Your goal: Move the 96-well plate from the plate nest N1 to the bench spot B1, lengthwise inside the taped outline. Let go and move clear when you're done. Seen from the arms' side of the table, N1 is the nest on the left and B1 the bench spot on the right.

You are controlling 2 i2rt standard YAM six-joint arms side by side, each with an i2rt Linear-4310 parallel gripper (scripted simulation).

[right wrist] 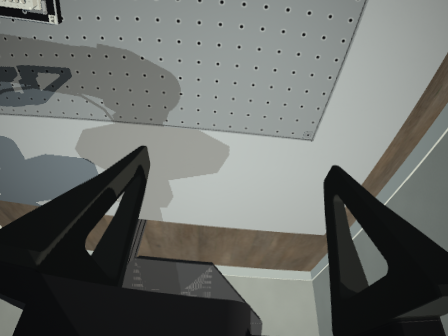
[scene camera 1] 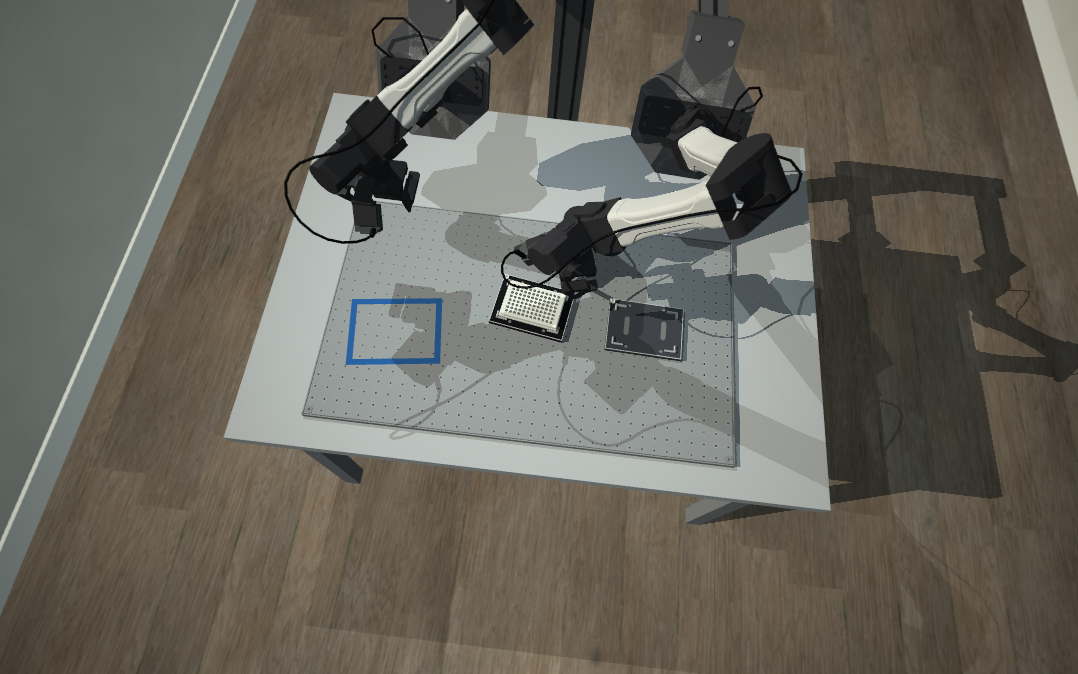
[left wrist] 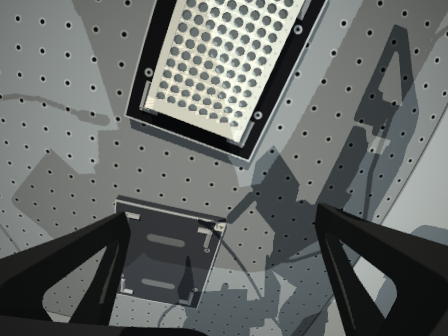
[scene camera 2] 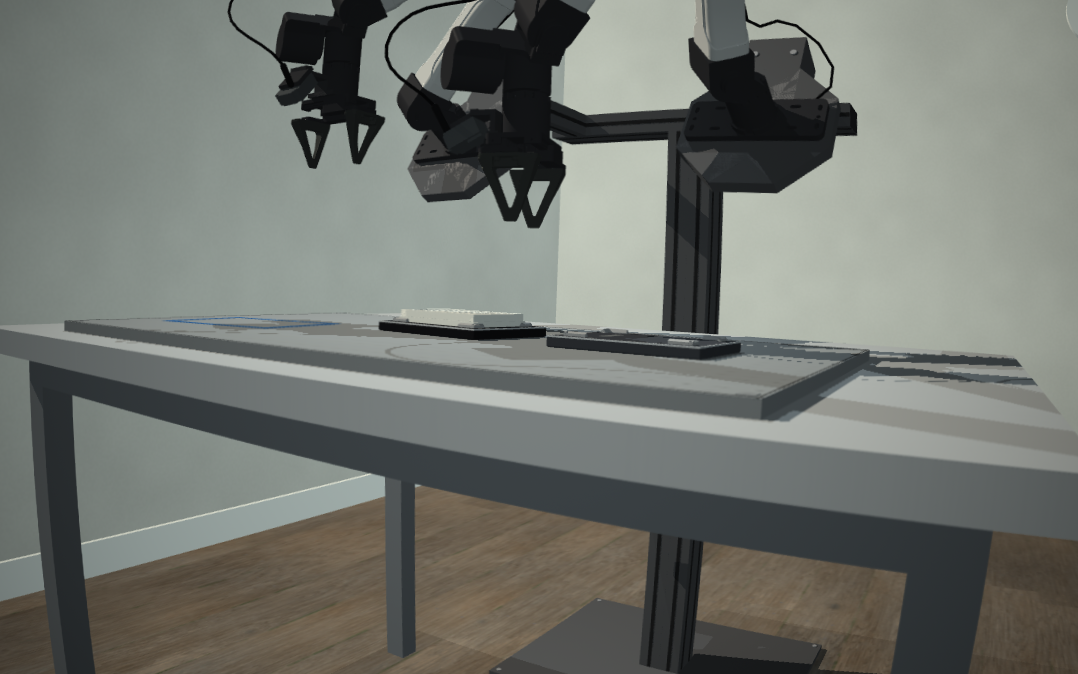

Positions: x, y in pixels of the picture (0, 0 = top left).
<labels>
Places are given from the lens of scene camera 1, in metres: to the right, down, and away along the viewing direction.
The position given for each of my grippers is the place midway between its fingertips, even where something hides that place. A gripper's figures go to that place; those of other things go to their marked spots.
my left gripper point(scene camera 1: 570, 277): 0.06, -0.12, 1.25
my right gripper point(scene camera 1: 385, 206): -0.29, -0.25, 1.18
white 96-well plate point(scene camera 1: 535, 306): -0.01, -0.07, 1.34
black nest point(scene camera 1: 567, 305): 0.06, -0.07, 1.35
</labels>
